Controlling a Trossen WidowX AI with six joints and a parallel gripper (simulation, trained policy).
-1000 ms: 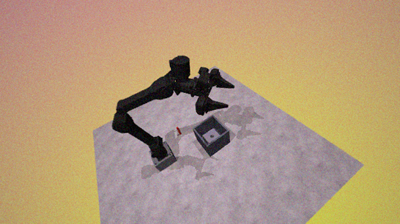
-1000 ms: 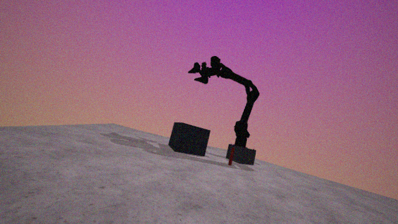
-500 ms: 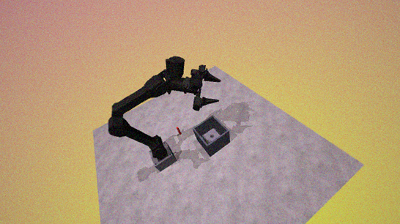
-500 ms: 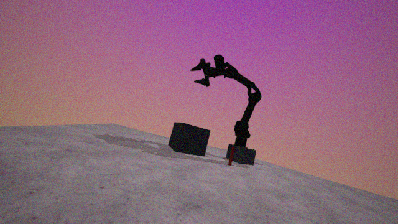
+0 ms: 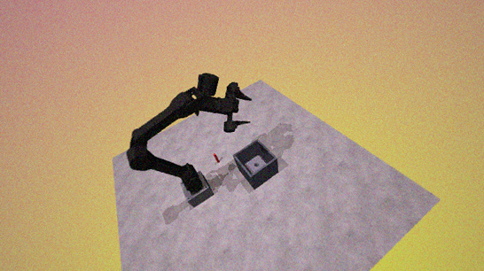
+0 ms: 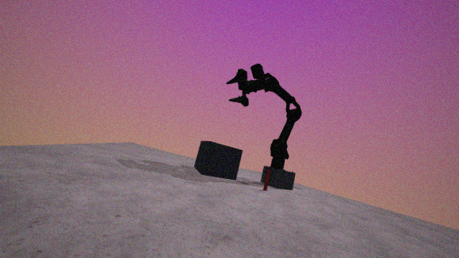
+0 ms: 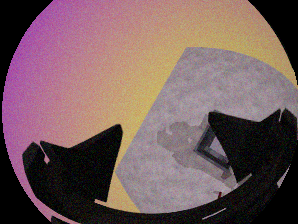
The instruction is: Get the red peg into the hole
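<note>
The red peg is 360 mm below my gripper tip, 200 mm behind it and 160 mm to the left of it. The rest, counted from my gripper tip: plate: 350 mm below, 40 mm behind, 30 mm to the right.
</note>
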